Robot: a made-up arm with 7 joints.
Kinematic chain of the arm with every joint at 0, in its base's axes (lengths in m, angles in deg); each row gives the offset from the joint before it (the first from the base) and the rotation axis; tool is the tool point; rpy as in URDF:
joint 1: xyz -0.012 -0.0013 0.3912 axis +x
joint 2: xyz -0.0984 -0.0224 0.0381 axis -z
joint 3: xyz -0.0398 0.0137 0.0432 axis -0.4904 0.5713 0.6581
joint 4: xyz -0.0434 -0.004 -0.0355 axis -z
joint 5: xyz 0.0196 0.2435 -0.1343 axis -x
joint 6: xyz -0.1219 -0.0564 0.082 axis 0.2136 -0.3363 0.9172
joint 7: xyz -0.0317 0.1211 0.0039 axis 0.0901 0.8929 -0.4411
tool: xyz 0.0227 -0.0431 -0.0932 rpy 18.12 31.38 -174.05
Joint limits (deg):
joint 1: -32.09..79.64
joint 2: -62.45..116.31
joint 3: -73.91..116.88
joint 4: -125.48..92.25
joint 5: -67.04..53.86
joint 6: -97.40..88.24
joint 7: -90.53..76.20
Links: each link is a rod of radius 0.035 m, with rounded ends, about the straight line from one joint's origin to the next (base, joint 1, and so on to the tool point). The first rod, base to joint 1, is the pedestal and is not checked.
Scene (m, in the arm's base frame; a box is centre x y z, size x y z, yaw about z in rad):
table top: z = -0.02
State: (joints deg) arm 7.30 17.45 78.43 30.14 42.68 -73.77 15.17
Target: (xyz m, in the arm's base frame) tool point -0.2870 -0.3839 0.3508
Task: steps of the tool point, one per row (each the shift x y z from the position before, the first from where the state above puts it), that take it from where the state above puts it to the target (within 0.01 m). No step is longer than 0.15 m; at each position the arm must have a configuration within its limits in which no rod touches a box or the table.
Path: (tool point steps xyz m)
1: -0.0319 -0.1088 0.0197
2: 0.0116 -0.1205 0.0066
3: 0.0559 -0.1136 -0.0035
4: 0.0931 -0.0898 -0.0053

